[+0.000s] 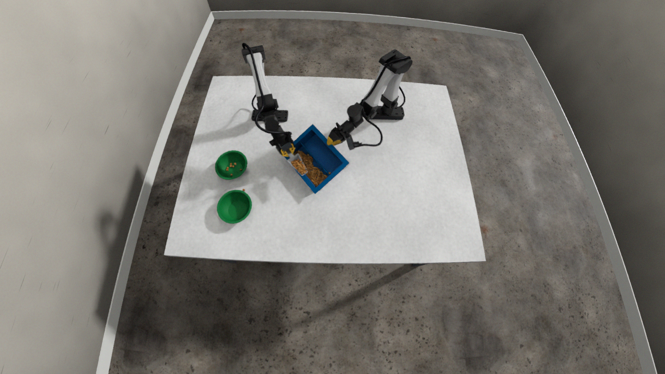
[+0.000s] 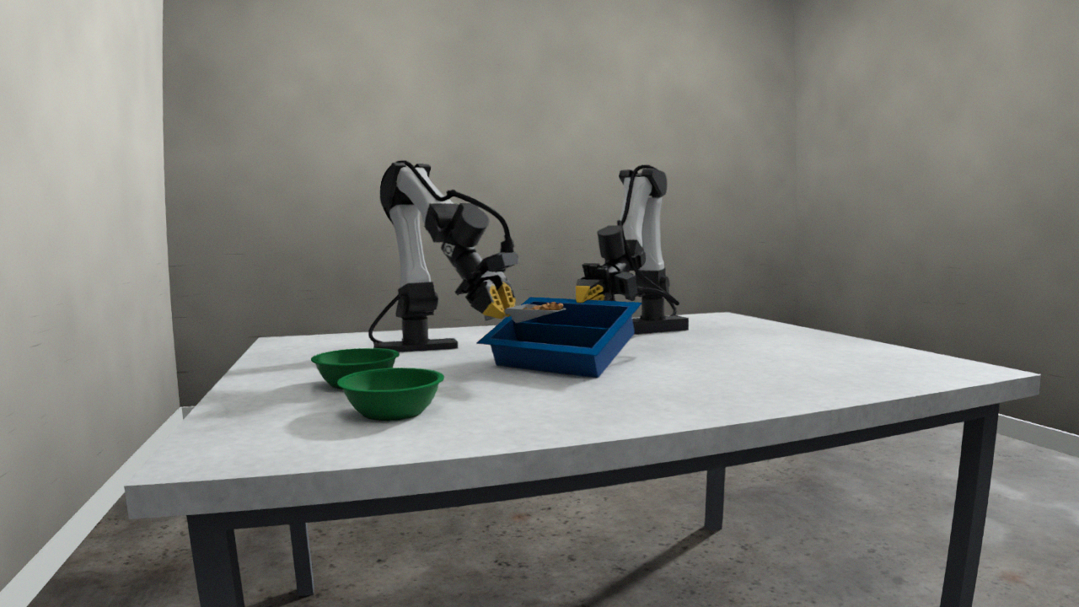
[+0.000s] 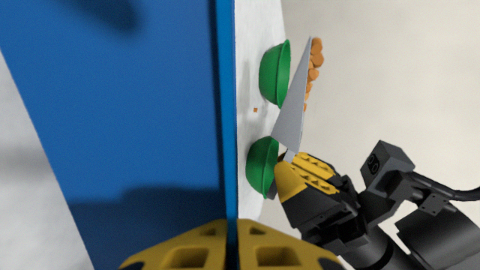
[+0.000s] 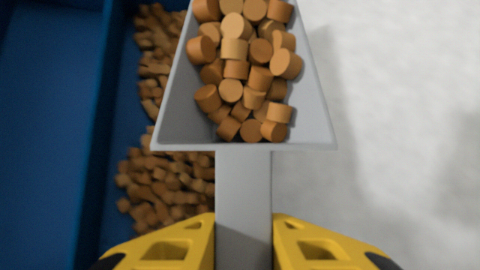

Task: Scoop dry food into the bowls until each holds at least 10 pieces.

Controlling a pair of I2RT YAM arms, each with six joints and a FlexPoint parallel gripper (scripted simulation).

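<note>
Now: the grey scoop 4 cm ahead of my right hand and 2 cm to the left of it. The rest, counted from my right hand: blue box 1 cm ahead, 12 cm to the left, 4 cm below.
</note>
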